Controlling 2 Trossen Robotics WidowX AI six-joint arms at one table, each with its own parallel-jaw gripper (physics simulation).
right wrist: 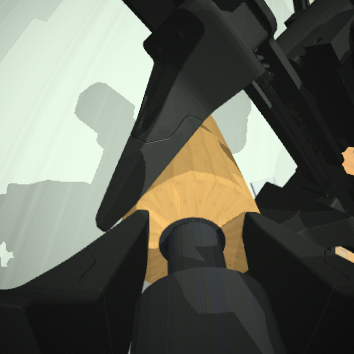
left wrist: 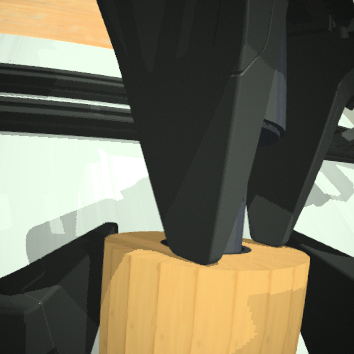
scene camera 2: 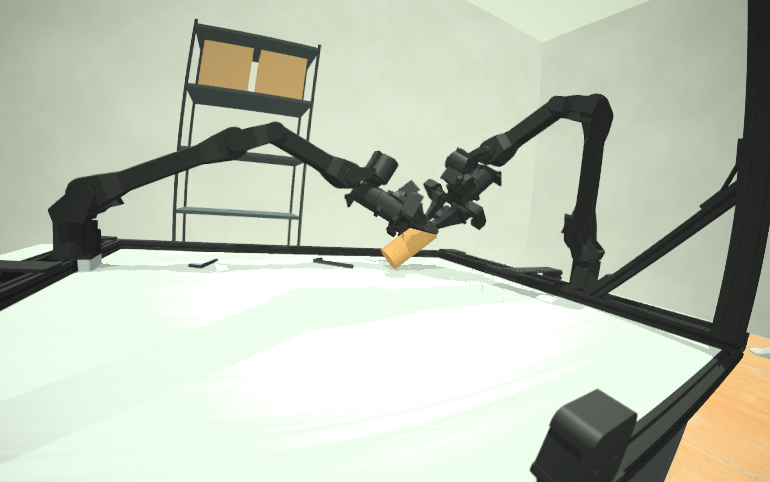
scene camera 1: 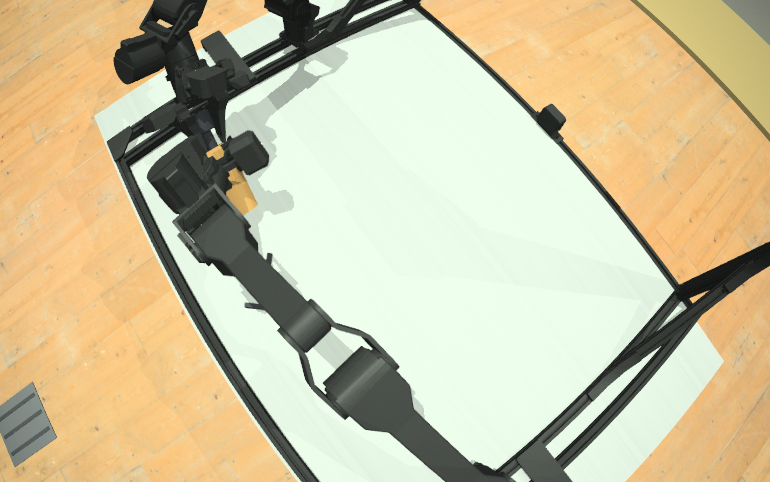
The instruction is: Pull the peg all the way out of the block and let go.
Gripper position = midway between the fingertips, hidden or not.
Note:
My right gripper [scene camera 1: 215, 147] grips a dark peg [right wrist: 199, 298]. Also in view: my left gripper [scene camera 1: 216, 146] and a wooden block [scene camera 2: 398, 251].
The wooden block is seen too in the right wrist view [right wrist: 203, 183], in the left wrist view [left wrist: 147, 292] and in scene camera 1 [scene camera 1: 240, 195]. My left gripper also shows in the right wrist view [right wrist: 154, 267], in the left wrist view [left wrist: 197, 237] and in scene camera 2 [scene camera 2: 433, 235]. My right gripper is seen too in the right wrist view [right wrist: 196, 222], in the left wrist view [left wrist: 237, 250] and in scene camera 2 [scene camera 2: 427, 225].

